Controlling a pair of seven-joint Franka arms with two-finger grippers.
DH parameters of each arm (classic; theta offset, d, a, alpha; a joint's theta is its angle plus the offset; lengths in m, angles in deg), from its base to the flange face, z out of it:
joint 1: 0 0.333 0 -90
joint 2: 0 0 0 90
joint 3: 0 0.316 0.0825 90
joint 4: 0 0 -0.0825 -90
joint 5: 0 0.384 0 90
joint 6: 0 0 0.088 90
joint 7: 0 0.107 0 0
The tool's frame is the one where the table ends.
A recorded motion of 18 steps. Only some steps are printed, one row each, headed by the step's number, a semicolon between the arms.
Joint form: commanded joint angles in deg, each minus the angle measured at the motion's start. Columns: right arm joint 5, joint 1, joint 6, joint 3, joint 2, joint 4, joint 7; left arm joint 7, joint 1, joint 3, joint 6, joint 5, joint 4, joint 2.
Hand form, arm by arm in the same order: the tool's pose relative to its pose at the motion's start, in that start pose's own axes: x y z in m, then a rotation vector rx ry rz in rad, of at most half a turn. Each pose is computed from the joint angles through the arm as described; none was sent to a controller.
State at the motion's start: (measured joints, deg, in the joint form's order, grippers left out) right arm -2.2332 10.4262 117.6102 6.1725 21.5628 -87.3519 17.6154; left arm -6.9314 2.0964 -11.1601 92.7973 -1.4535 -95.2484 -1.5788
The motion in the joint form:
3: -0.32 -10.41 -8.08 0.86 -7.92 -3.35 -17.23; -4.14 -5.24 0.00 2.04 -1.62 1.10 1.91
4: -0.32 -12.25 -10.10 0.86 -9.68 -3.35 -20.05; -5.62 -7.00 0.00 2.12 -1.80 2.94 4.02
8: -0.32 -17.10 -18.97 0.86 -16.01 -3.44 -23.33; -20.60 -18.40 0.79 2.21 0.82 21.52 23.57
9: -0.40 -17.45 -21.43 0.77 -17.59 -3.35 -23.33; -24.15 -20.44 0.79 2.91 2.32 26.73 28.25
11: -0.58 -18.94 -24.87 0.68 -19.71 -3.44 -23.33; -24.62 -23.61 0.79 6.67 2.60 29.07 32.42
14: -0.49 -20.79 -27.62 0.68 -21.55 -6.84 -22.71; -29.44 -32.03 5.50 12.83 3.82 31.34 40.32
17: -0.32 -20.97 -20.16 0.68 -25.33 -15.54 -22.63; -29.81 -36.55 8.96 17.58 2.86 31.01 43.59
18: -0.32 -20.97 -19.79 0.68 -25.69 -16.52 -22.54; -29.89 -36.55 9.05 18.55 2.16 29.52 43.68
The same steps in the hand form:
3: -0.0108 0.1131 -0.0567 -0.0463 -0.0560 -0.1397; 0.0043 0.0532 0.0067 -0.0367 0.0131 0.0168
4: -0.0153 0.1332 -0.0747 -0.0530 -0.0613 -0.1568; 0.0117 0.0710 0.0118 -0.0458 0.0066 0.0212
8: -0.0443 0.1824 -0.1342 -0.0739 -0.1094 -0.1270; 0.0753 0.1880 0.0681 -0.0504 -0.0215 -0.0640
9: -0.0535 0.1859 -0.1489 -0.0791 -0.1235 -0.1183; 0.0898 0.2117 0.0791 -0.0483 0.0014 -0.0946
11: -0.0674 0.2003 -0.1669 -0.0880 -0.1487 -0.0890; 0.0951 0.2523 0.1050 -0.0704 0.0256 -0.0536
14: -0.0866 0.2174 -0.1562 -0.0883 -0.2236 -0.0434; 0.0961 0.3181 0.1809 -0.0314 0.0515 -0.0618
17: -0.1029 0.2171 -0.1329 -0.0957 -0.1803 -0.0448; 0.0912 0.3480 0.2208 -0.0264 0.0761 -0.0393
18: -0.1057 0.2170 -0.1290 -0.0962 -0.1846 -0.0434; 0.0898 0.3471 0.2330 -0.0289 0.0613 -0.0455

